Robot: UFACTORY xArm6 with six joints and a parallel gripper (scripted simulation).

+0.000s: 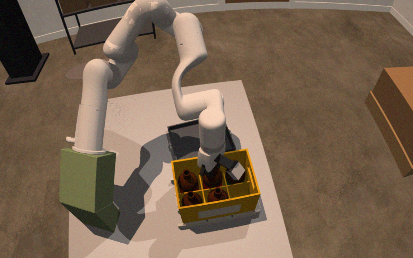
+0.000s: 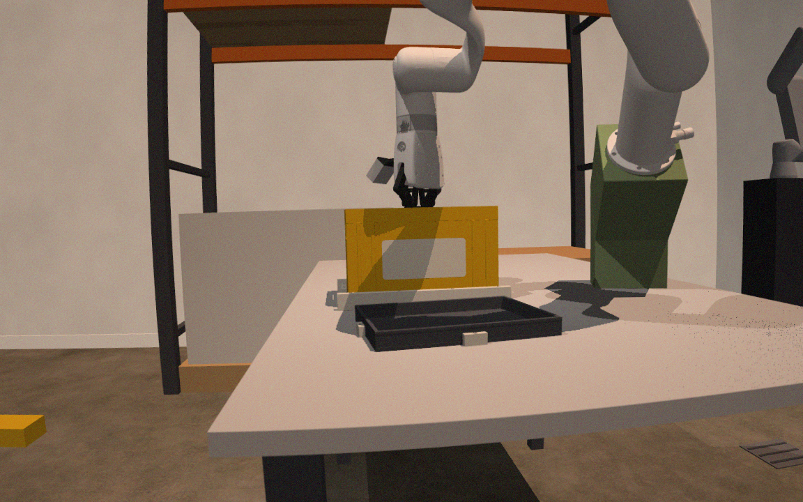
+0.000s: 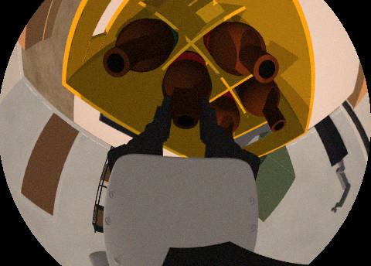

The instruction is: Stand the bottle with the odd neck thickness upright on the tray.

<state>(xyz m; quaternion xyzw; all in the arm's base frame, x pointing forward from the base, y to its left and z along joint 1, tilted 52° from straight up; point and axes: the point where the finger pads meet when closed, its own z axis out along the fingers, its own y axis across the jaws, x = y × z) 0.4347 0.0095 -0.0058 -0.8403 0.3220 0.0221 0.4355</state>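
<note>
The glass bottle is 70 mm below my hand. Also, from my hand: yellow crate 70 mm below, 50 mm to the right, 10 mm ahead; dark tray 230 mm to the left, 150 mm below, 50 mm behind.
</note>
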